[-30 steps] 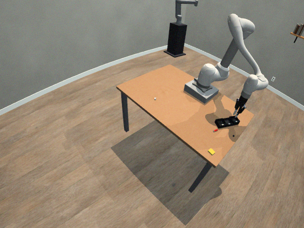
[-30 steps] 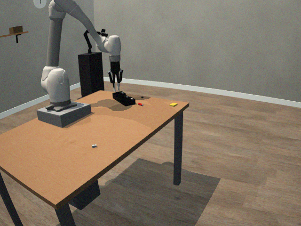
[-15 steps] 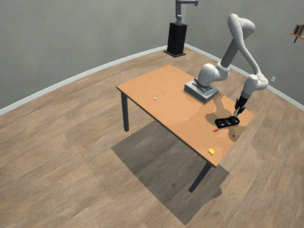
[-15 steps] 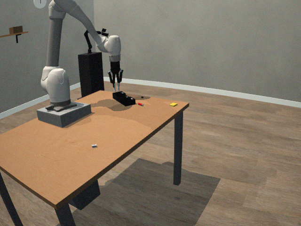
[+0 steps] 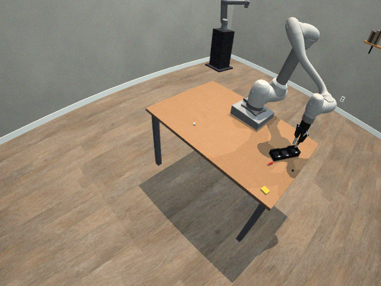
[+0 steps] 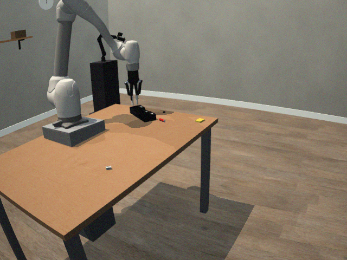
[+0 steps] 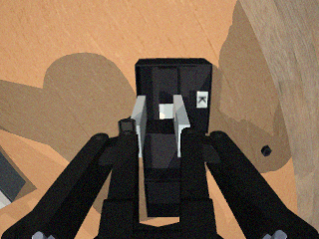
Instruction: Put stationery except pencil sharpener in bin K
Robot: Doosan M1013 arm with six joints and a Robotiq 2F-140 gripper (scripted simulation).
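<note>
The yellow pad is 480 mm ahead of my hand, 80 mm to the left of it and 100 mm below it. Also, from my hand: black three-compartment bin: 80 mm ahead, 20 mm to the right, 80 mm below; then black-and-white eraser: 10 mm ahead, 10 mm to the left, 90 mm below; then small black round thing: 170 mm ahead, 120 mm to the left, 100 mm below.
</note>
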